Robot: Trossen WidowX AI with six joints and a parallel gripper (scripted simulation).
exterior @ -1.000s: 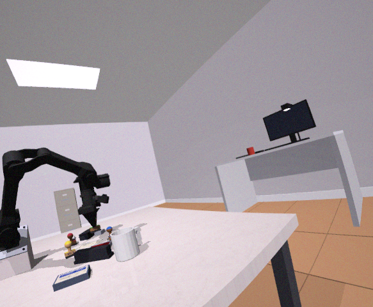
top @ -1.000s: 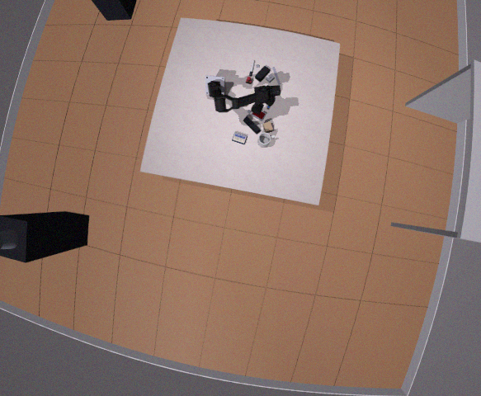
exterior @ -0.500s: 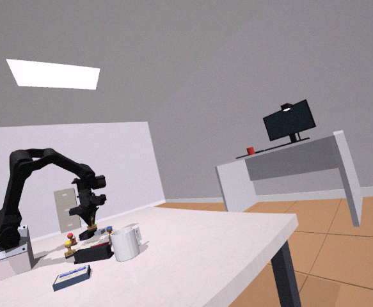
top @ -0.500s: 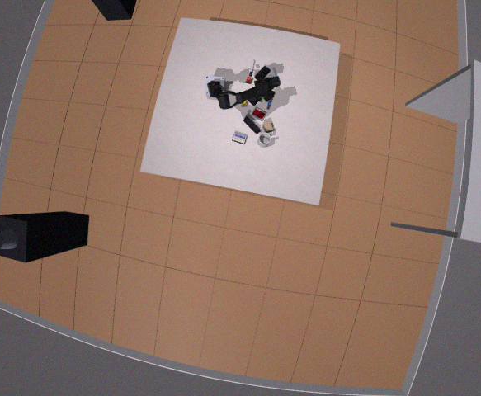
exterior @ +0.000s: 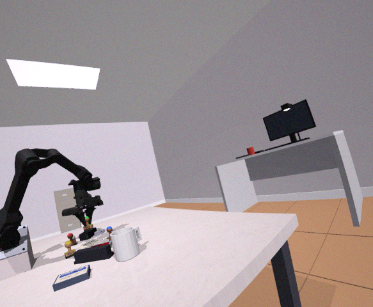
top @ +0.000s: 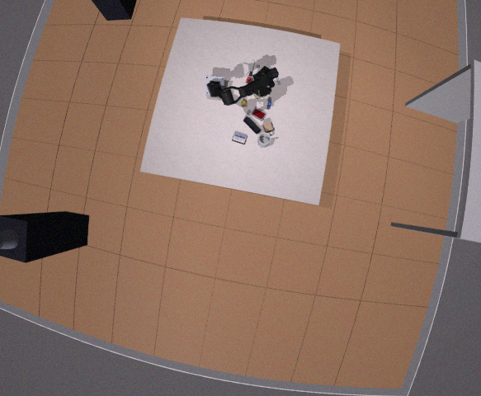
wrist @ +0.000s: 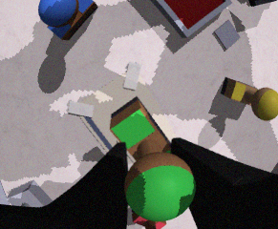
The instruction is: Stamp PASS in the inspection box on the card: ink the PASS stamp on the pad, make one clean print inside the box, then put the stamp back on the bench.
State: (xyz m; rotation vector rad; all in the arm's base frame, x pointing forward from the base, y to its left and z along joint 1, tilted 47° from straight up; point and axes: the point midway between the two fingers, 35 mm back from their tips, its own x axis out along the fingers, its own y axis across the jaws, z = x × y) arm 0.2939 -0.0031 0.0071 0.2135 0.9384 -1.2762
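Right now the pale card is 1 cm behind my gripper tip, 3 cm to the left of it and 10 cm below it. The rest, counted from my gripper tip: yellow-knobbed stamp (9 cm behind, 6 cm to the right, 8 cm below); blue-knobbed stamp (8 cm ahead, 5 cm to the right, 8 cm below); green-knobbed stamp (right at my gripper tip).
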